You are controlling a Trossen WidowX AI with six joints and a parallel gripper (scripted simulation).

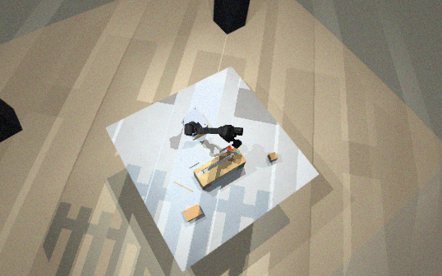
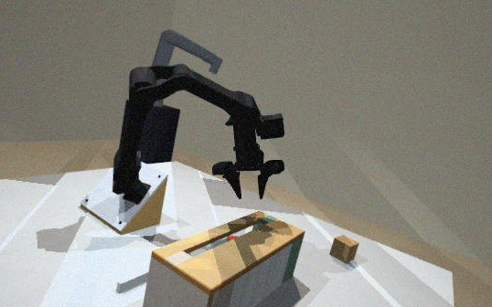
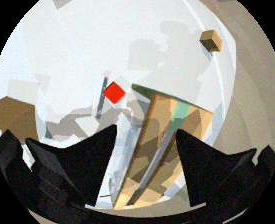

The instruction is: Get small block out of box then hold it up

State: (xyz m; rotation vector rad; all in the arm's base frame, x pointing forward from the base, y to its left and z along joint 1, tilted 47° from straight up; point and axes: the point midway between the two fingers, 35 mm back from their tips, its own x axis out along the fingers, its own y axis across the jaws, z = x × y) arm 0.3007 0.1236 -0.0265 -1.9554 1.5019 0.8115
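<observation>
My gripper tip is 150 mm above the red block, 20 mm past it and 10 mm to the right of it. From my gripper tip the other things lie so: tan cube 250 mm to the left, 240 mm ahead, 140 mm below; then box 160 mm to the right, 100 mm below, 40 mm ahead; then thin stick 470 mm to the right, 160 mm below, 20 mm ahead.
</observation>
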